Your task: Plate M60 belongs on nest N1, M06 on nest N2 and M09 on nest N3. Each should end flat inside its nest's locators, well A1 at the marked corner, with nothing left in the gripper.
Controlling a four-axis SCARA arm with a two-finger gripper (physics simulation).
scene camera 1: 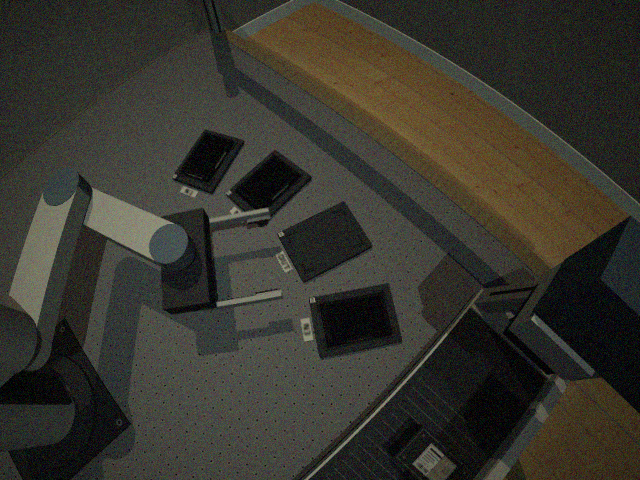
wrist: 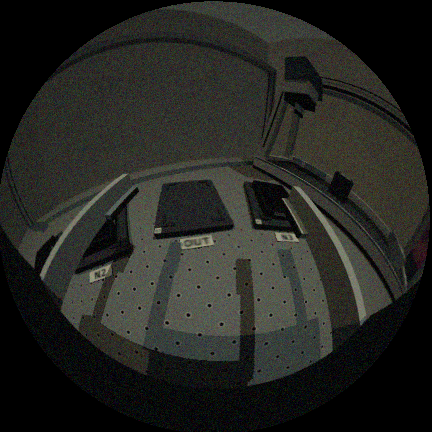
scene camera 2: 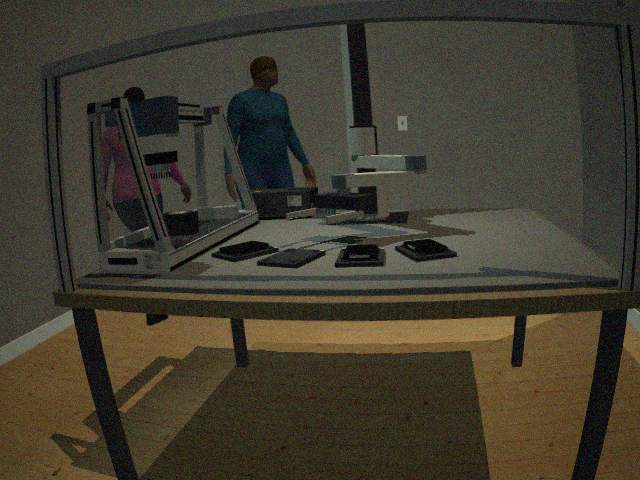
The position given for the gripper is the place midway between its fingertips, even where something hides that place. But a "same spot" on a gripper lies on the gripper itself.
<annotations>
gripper: scene camera 1 275, 251; wrist; scene camera 2
same spot on gripper: (wrist: 346, 309) = (scene camera 2: 313, 211)
</annotations>
